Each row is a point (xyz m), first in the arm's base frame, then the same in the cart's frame.
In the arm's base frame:
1: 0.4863 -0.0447 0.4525
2: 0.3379 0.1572 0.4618
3: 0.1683 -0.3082 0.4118
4: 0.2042 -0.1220 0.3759
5: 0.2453 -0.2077 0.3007
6: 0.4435 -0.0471 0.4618
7: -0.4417 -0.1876 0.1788
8: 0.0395 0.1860 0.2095
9: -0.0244 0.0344 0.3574
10: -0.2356 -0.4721 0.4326
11: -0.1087 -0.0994 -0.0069
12: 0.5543 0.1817 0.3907
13: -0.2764 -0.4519 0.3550
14: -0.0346 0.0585 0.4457
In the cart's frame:
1: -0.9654 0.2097 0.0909
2: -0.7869 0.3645 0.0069
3: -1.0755 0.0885 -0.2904
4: -0.9191 0.1613 -0.2039
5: -0.9465 0.0439 -0.1916
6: -0.9642 0.2243 0.0496
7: -0.7148 0.0982 -0.8478
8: -0.5484 0.2427 -0.2791
9: -0.7416 0.2838 -0.3787
10: -1.1299 0.0910 -0.7233
11: -0.6020 -0.0640 -0.5100
12: -0.7691 0.2790 0.2188
13: -1.0584 0.0498 -0.7592
14: -0.7755 0.3695 -0.3785

